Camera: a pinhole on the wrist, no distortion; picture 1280 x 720 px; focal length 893.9 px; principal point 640.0 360.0 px. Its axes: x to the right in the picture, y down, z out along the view. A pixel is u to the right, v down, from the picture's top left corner.
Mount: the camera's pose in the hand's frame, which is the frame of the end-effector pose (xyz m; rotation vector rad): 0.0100 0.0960 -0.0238 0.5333 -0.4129 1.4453
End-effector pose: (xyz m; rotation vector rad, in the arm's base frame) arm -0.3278 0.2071 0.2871 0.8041 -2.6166 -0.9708
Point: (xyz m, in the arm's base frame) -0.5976 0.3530 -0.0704
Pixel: 977.0 211.0
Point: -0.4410 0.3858 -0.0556
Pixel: 852.9 485.5
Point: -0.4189 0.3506 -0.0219
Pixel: 789.7 478.8
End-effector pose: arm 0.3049 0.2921 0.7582 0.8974 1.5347 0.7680
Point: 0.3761 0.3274 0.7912
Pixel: 799.8 422.9
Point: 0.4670 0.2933 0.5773
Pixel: 459.4 188.1
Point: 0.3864 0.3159 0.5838
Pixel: 262.5 30.3
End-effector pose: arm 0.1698 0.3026 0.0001 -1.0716 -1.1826 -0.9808
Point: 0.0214 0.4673 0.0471
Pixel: 505.2 356.1
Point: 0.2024 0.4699 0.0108
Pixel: 1070.6 447.9
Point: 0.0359 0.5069 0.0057
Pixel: 618.5 485.3
